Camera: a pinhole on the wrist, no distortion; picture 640 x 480 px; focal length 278.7 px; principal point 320.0 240.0 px. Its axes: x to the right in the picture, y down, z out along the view. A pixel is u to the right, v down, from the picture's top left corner.
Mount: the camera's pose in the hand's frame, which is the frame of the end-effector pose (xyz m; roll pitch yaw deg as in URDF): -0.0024 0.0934 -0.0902 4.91 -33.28 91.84
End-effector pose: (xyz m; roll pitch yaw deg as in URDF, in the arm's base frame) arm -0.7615 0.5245 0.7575 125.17 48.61 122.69
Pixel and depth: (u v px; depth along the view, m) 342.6 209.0 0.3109
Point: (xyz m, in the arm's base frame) -0.6261 0.5309 0.6134
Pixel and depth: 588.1 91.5 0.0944
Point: -0.7305 0.6586 0.7690
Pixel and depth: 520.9 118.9 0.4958
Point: -0.3667 0.8200 0.4511
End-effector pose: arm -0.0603 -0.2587 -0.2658 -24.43 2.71 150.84
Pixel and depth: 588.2 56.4 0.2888
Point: -0.3902 -0.4031 -0.0885
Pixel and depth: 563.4 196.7 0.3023
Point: -0.2578 -0.4519 -0.0567
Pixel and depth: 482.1 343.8 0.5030
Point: -0.0755 -0.5400 0.1777
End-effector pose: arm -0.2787 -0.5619 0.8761 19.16 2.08 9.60
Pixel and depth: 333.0 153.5 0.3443
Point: -0.1138 -0.6688 1.0341
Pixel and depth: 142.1 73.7 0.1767
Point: -0.1450 -0.6200 0.8308
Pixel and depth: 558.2 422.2 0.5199
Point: -0.5415 -0.6611 1.5146
